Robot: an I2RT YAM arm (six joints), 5 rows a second.
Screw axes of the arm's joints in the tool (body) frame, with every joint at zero. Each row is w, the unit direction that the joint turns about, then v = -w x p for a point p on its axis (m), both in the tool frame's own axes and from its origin. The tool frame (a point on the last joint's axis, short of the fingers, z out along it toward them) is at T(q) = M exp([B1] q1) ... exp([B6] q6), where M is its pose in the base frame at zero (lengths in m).
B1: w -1 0 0 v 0.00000 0.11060 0.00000
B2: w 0 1 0 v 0.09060 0.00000 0.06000
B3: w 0 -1 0 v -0.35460 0.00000 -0.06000
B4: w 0 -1 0 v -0.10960 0.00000 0.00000
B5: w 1 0 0 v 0.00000 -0.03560 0.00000
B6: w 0 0 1 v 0.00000 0.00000 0.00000
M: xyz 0.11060 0.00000 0.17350 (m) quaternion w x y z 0.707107 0 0.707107 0
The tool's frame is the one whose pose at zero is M.
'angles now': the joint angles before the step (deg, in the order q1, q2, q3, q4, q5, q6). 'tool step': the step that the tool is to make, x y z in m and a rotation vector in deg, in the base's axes. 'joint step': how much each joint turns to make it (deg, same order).
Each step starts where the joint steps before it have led.
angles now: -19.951 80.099 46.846 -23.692 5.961 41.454
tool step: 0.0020 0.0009 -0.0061 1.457 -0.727 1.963
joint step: 0.006 0.803 -0.860 1.912 -2.425 -0.756
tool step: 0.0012 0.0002 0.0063 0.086 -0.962 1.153
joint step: -0.003 -0.565 0.837 -0.487 -0.982 -0.734
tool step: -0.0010 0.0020 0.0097 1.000 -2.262 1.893
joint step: -0.002 -1.665 0.528 -0.395 -2.490 -0.565
